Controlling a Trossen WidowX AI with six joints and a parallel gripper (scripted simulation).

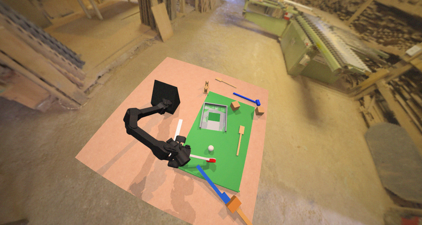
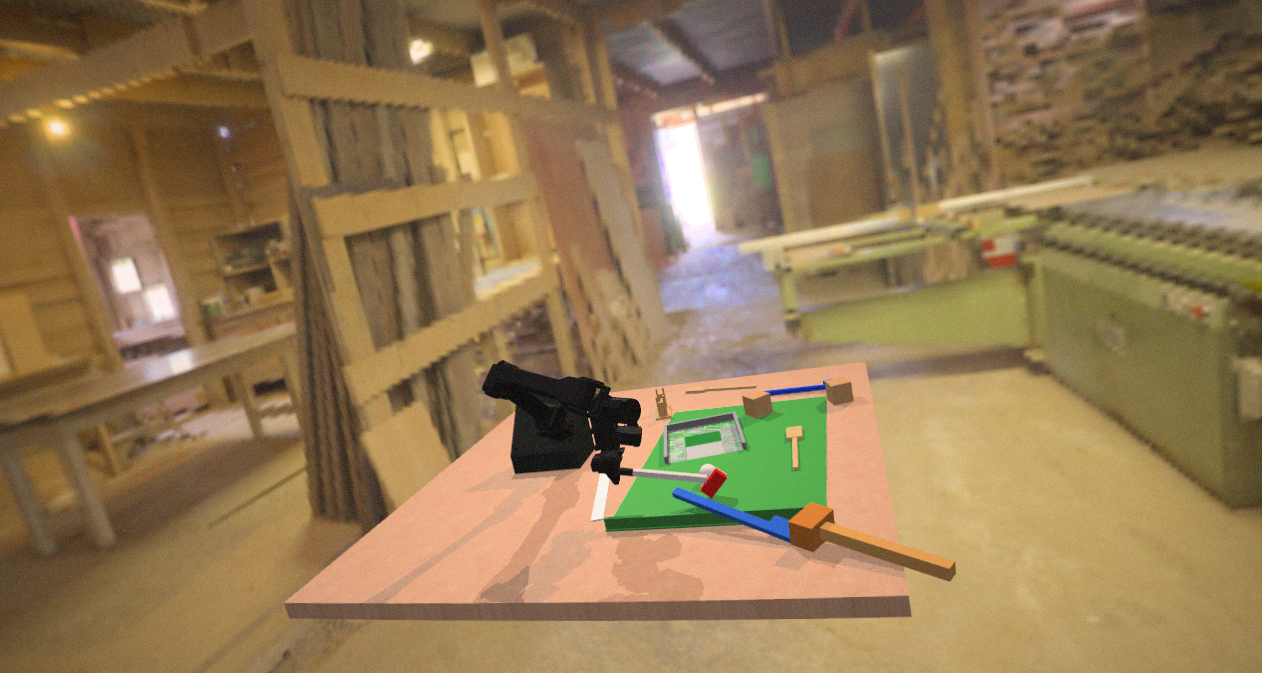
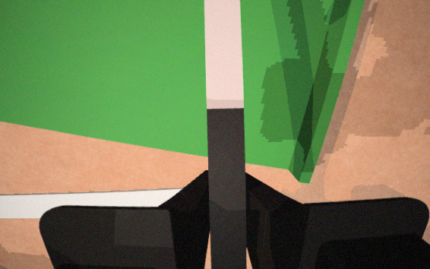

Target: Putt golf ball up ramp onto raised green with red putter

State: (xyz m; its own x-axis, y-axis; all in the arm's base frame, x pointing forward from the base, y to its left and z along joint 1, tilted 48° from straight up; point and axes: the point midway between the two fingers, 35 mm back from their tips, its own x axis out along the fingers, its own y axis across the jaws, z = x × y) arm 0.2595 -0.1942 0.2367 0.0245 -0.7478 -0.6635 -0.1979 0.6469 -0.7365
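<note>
My gripper tip is now 11 cm to the right of the white strip, 9 cm past it and 7 cm above it. From my gripper tip the other things lie so: blue putter: 72 cm to the left, 36 cm ahead, 6 cm below; white golf ball: 19 cm ahead, 12 cm to the left, 5 cm below; green mat: 28 cm to the left, 22 cm ahead, 7 cm below.
</note>
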